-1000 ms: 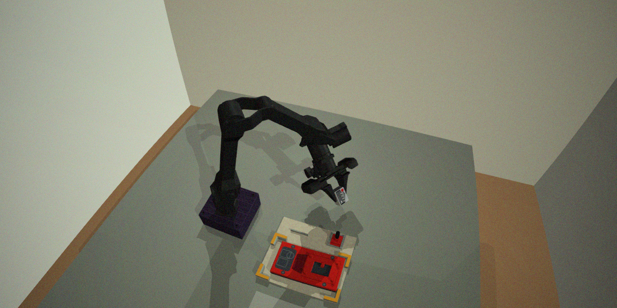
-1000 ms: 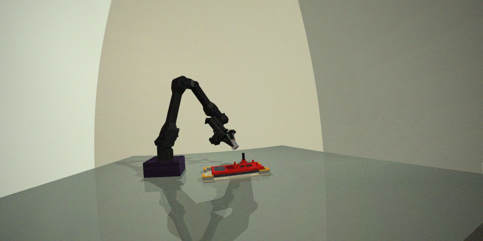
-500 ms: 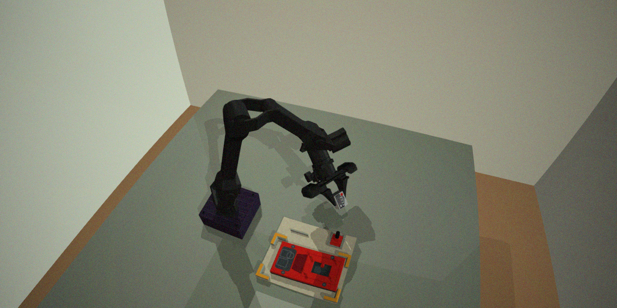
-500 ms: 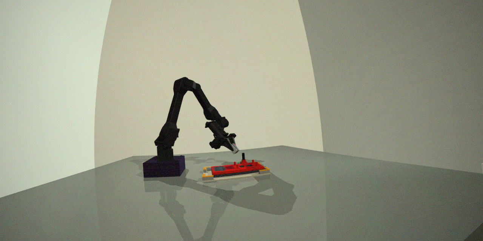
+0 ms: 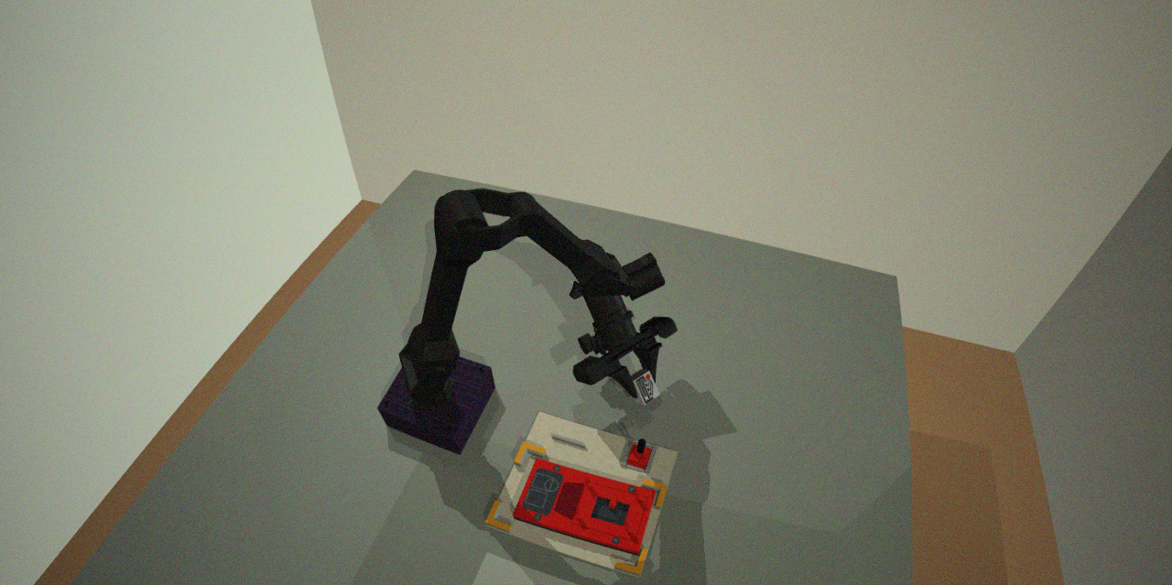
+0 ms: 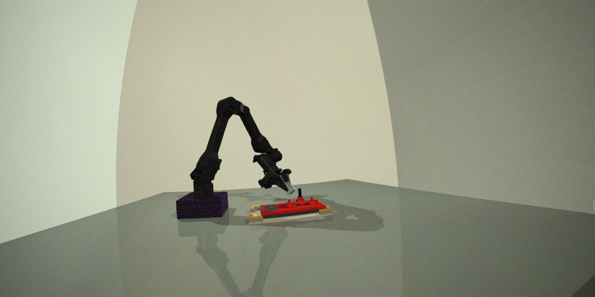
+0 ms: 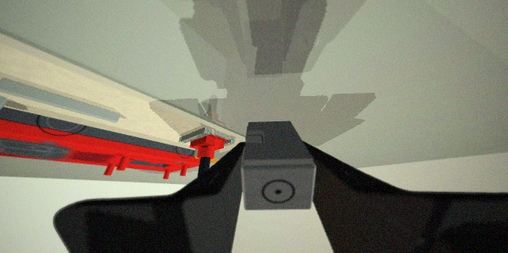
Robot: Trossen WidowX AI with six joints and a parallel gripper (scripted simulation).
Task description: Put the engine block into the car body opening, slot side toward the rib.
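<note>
My gripper tip is now 1 cm below the engine block and 1 cm past it. Also, from my gripper tip: black upright peg: 11 cm to the right, 1 cm below.
</note>
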